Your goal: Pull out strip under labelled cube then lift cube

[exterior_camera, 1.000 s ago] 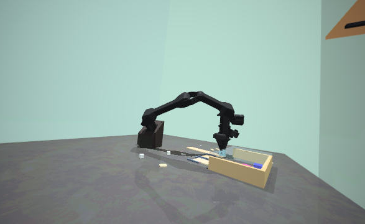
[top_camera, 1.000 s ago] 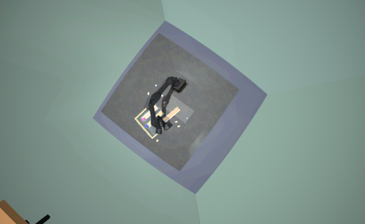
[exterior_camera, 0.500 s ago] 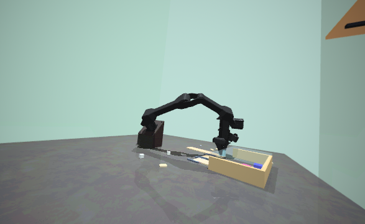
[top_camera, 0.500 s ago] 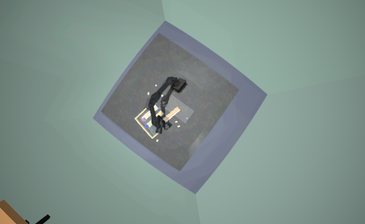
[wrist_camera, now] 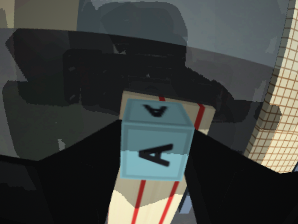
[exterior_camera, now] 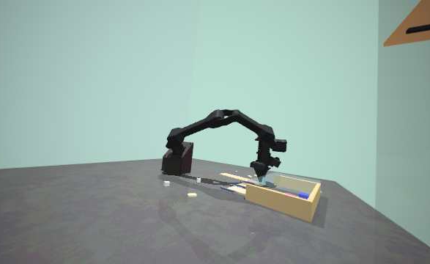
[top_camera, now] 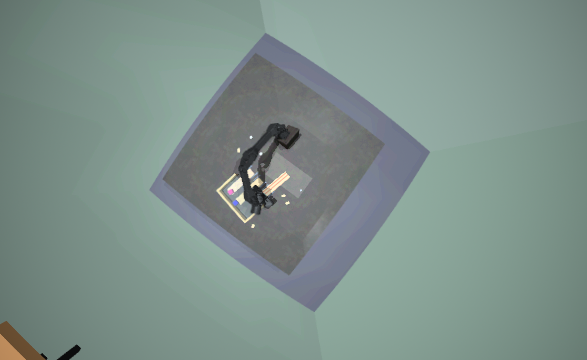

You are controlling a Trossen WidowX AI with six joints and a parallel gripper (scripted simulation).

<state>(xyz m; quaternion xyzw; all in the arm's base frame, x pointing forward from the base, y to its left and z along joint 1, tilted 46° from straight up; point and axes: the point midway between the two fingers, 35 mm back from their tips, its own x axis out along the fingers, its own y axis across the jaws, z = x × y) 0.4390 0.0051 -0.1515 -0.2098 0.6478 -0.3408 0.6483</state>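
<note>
Now: gripper tip 11 cm to the left of the grid-patterned strip, 4 cm short of it and 1 cm above it.
</note>
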